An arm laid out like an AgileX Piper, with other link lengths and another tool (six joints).
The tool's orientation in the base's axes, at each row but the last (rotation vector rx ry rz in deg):
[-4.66, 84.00, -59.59]
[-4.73, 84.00, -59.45]
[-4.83, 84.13, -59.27]
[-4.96, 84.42, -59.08]
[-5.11, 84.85, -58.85]
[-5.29, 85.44, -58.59]
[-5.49, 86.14, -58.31]
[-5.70, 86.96, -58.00]
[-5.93, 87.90, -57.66]
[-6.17, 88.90, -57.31]
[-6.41, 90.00, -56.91]
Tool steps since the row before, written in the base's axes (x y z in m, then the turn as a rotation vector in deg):
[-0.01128, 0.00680, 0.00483, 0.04, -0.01, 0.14]
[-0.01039, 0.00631, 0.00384, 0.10, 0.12, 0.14]
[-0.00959, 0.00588, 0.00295, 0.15, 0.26, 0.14]
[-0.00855, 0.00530, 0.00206, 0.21, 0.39, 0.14]
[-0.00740, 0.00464, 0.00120, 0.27, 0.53, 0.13]
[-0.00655, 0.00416, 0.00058, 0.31, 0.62, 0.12]
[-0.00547, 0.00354, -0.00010, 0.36, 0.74, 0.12]
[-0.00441, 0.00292, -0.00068, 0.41, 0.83, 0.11]
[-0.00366, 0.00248, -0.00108, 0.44, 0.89, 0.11]
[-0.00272, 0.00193, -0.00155, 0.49, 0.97, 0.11]
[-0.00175, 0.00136, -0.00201, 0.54, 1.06, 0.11]
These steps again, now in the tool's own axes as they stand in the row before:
[-0.00529, -0.00485, -0.01206, -0.11, -0.07, 0.06]
[-0.00445, -0.00403, -0.01125, -0.20, 0.04, 0.04]
[-0.00369, -0.00328, -0.01053, -0.30, 0.14, 0.01]
[-0.00286, -0.00249, -0.00954, -0.39, 0.25, -0.01]
[-0.00203, -0.00170, -0.00841, -0.48, 0.37, -0.03]
[-0.00141, -0.00111, -0.00757, -0.54, 0.45, -0.05]
[-0.00072, -0.00046, -0.00646, -0.62, 0.55, -0.07]
[-0.00011, 0.00010, -0.00533, -0.68, 0.63, -0.08]
[0.00032, 0.00050, -0.00451, -0.72, 0.69, -0.08]
[0.00080, 0.00094, -0.00346, -0.78, 0.76, -0.08]
[0.00125, 0.00136, -0.00236, -0.85, 0.84, -0.09]

